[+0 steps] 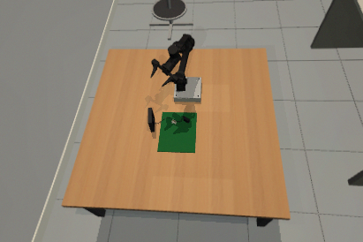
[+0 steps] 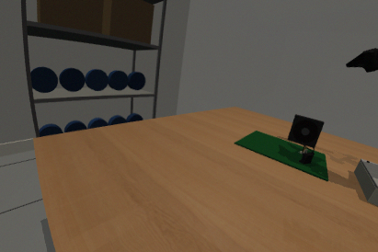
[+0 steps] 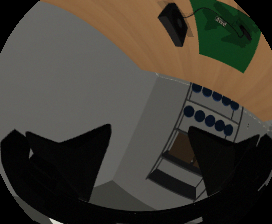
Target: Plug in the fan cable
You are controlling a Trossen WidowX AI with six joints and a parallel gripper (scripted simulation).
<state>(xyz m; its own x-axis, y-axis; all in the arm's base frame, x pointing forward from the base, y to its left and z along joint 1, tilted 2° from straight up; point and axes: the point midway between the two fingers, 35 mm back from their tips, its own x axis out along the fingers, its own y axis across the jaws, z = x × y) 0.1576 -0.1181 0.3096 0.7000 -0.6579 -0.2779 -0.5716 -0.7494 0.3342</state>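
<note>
Right now my gripper tip is 33 cm above the dark plug, 16 cm to the right of it and 7 cm short of it. Round my gripper tip: green board: 37 cm below, 15 cm ahead, 9 cm to the left; black fan: 29 cm below, 7 cm to the right, 7 cm ahead.
</note>
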